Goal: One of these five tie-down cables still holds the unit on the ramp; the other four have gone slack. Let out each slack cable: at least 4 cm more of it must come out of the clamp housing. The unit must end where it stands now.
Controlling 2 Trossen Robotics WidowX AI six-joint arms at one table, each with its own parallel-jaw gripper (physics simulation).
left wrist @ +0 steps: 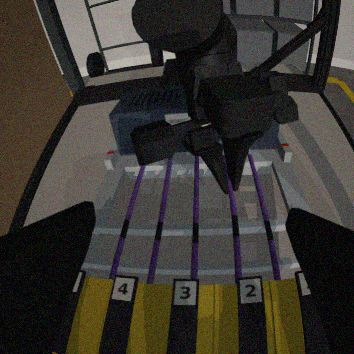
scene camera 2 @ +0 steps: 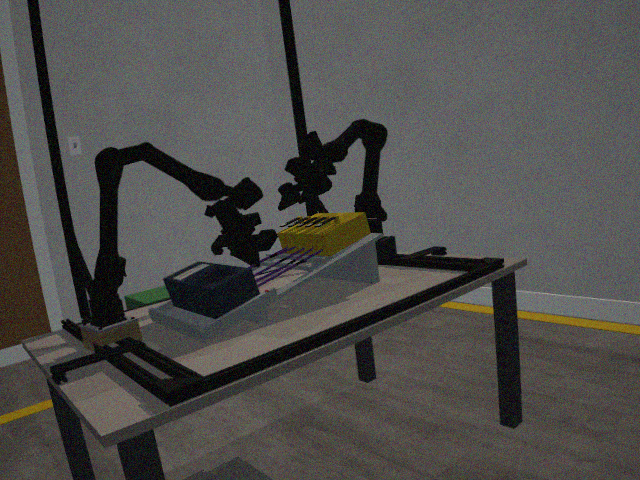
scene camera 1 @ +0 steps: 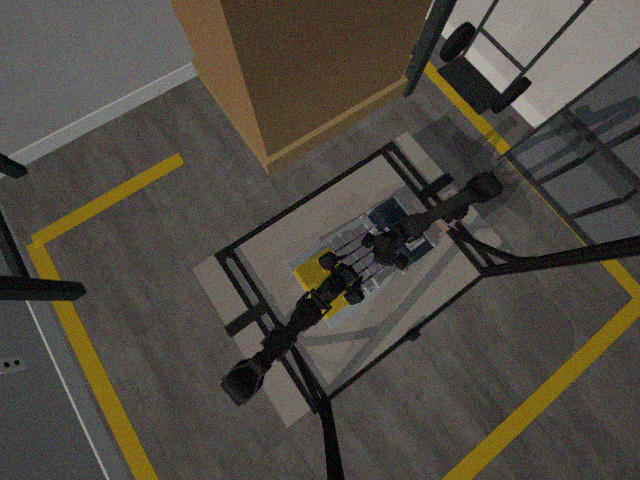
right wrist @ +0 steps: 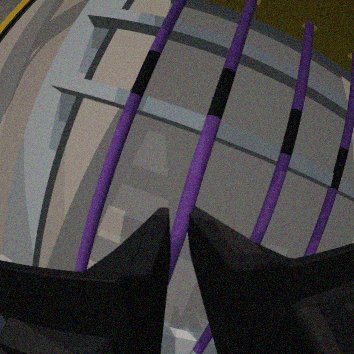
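Note:
The yellow clamp housing (scene camera 1: 312, 268) (scene camera 2: 343, 232) (left wrist: 207, 301) sits at the ramp's (scene camera 2: 356, 268) high end; plates 4, 3 and 2 show on it. The dark blue unit (scene camera 1: 383, 212) (scene camera 2: 212, 290) (left wrist: 122, 131) rests at the low end. Five purple cables with black bands run between them. My right gripper (scene camera 2: 255, 262) (left wrist: 229, 190) (right wrist: 177, 216) is shut on the second cable from the right in the left wrist view (left wrist: 232, 207), in line with plate 2; it also shows in the right wrist view (right wrist: 197, 160). My left gripper (scene camera 1: 342, 277) (left wrist: 195, 216) is open and empty above the housing.
Neighbouring cables (right wrist: 107, 185) (right wrist: 272, 210) run close on both sides of the right fingers. A green block (scene camera 2: 147, 296) lies behind the unit. Black frame rails (scene camera 2: 310, 348) edge the table. Grey cross rungs (left wrist: 175, 231) span the ramp under the cables.

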